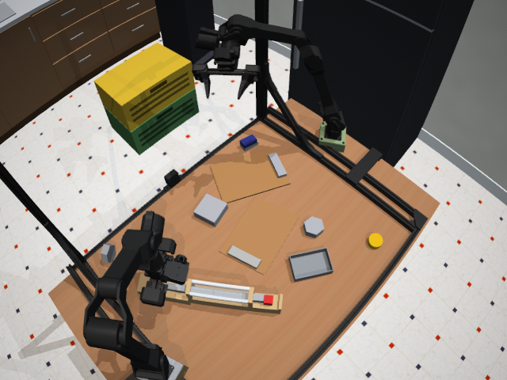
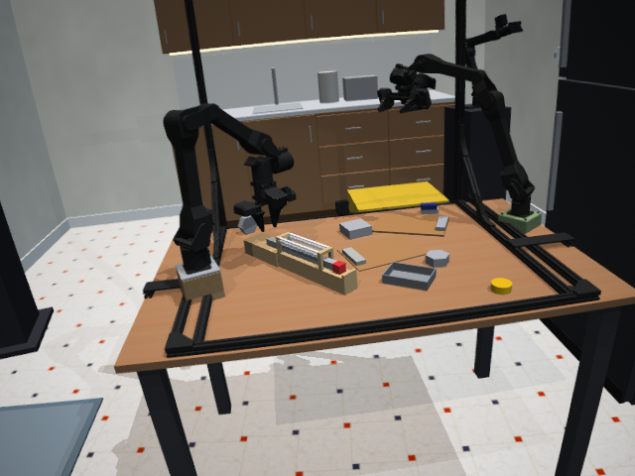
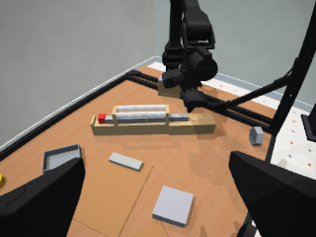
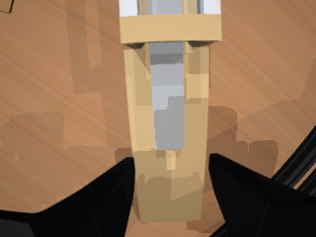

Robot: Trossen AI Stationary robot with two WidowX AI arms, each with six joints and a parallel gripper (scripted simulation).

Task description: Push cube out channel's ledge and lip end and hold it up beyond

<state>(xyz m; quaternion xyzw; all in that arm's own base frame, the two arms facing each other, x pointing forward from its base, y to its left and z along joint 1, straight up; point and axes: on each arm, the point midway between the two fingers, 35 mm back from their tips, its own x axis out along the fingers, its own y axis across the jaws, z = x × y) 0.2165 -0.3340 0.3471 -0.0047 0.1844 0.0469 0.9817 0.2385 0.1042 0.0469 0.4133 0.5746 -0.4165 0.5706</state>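
The red cube is 26 cm ahead of my right hand, 12 cm to the left of it and 7 cm below it. Round my right hand: yellow disc 45 cm ahead, 48 cm to the left, 12 cm below; then grey tray 30 cm ahead, 30 cm to the left, 12 cm below; then grey block 6 cm behind, 29 cm to the left, 11 cm below.
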